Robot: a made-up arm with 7 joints.
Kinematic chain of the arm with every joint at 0, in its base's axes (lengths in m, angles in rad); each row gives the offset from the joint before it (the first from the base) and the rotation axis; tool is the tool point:
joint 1: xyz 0 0.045 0 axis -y
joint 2: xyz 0 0.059 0 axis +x
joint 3: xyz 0 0 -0.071 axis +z
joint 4: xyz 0 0 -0.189 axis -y
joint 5: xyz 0 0 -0.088 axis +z
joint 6: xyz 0 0 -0.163 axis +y
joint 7: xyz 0 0 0 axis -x
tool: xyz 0 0 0
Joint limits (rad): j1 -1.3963..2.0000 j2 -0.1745..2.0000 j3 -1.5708..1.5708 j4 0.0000..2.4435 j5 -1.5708..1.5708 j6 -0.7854..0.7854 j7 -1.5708..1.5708
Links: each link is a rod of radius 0.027 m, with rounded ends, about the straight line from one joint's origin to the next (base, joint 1, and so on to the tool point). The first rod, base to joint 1, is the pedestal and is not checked.
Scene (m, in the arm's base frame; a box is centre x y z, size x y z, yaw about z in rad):
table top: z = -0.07
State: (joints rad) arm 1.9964 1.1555 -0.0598 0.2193 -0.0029 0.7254 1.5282
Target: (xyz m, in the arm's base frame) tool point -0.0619 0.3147 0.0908
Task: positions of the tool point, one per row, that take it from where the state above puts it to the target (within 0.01 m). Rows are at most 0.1 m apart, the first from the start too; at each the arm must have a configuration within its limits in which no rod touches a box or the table.
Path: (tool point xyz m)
1: 0.1450 0.5355 0.1951
2: 0.1062 0.5020 0.2322
3: 0.0580 0.4678 0.2429
4: 0.0101 0.4337 0.2281
5: -0.0291 0.3987 0.1924
6: -0.0539 0.3599 0.1434
7: -0.0619 0.3147 0.0908

